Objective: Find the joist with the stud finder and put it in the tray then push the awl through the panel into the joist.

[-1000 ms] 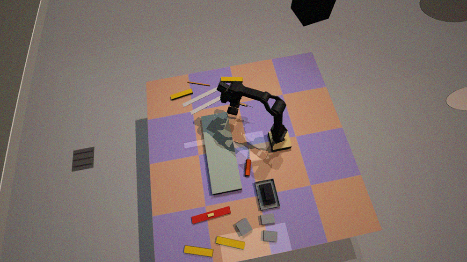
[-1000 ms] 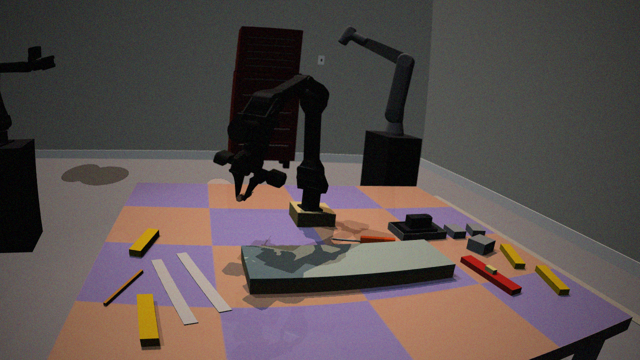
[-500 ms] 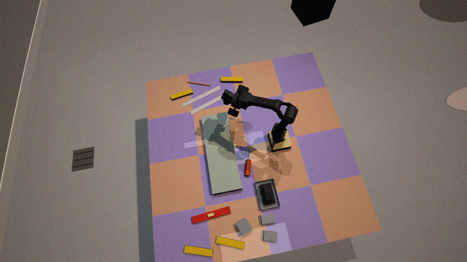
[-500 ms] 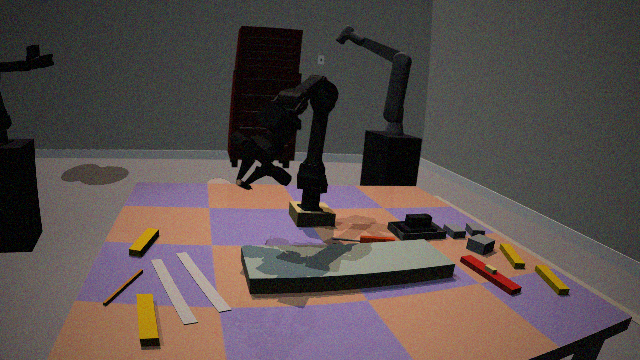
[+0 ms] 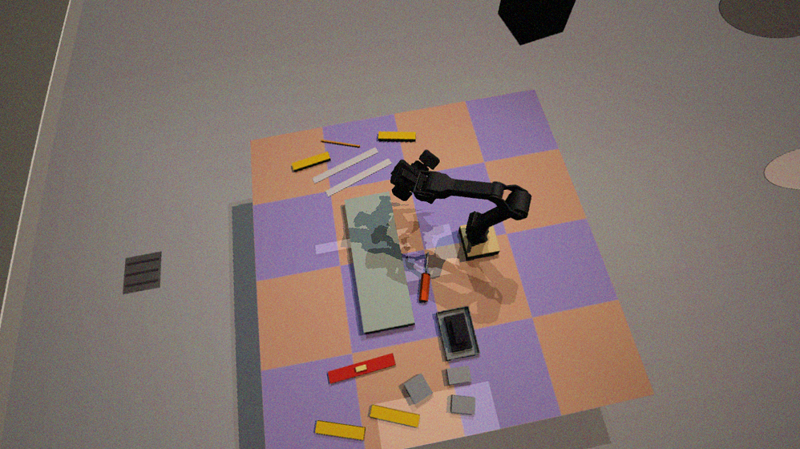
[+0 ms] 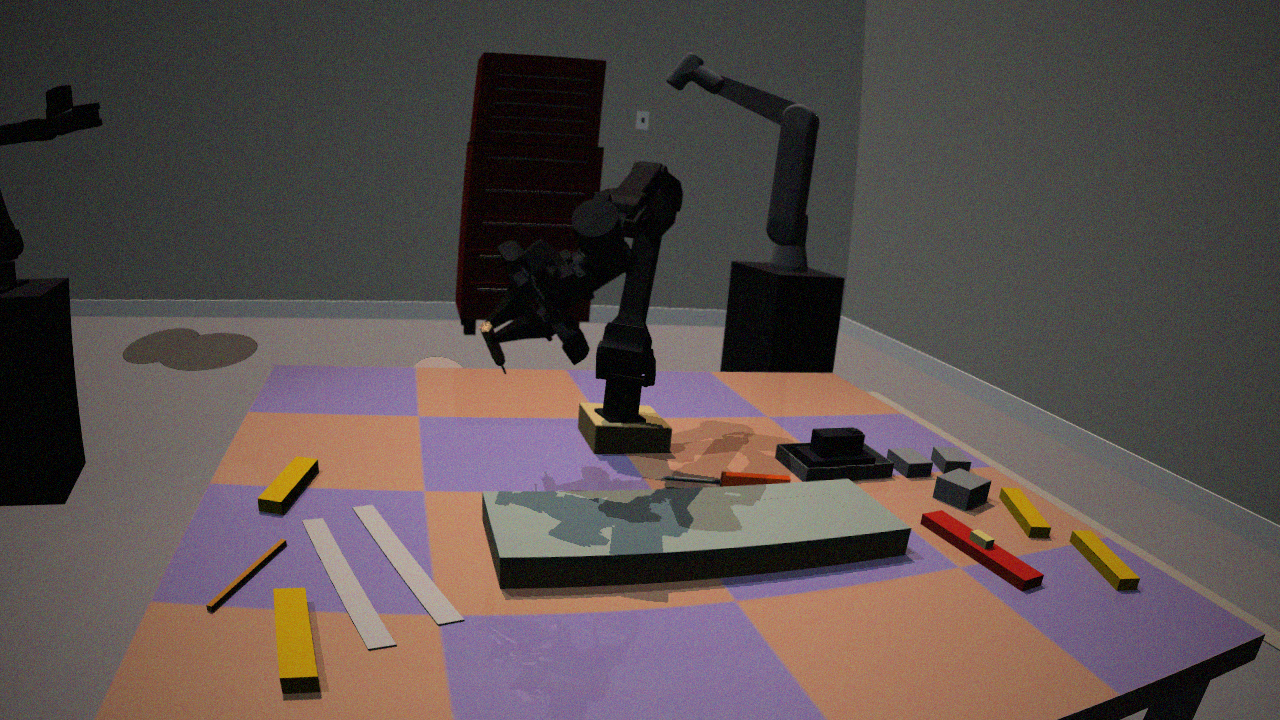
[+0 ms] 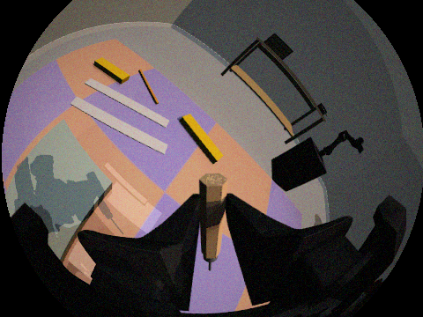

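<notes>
Now: the awl 4 cm below my gripper tip, 3 cm to the left of it and 3 cm behind it. Also, from my gripper tip: stud finder: 58 cm to the left, 17 cm below, 5 cm ahead; pencil: 34 cm to the right, 21 cm below, 20 cm ahead; tray: 57 cm to the left, 20 cm below, 5 cm ahead.
</notes>
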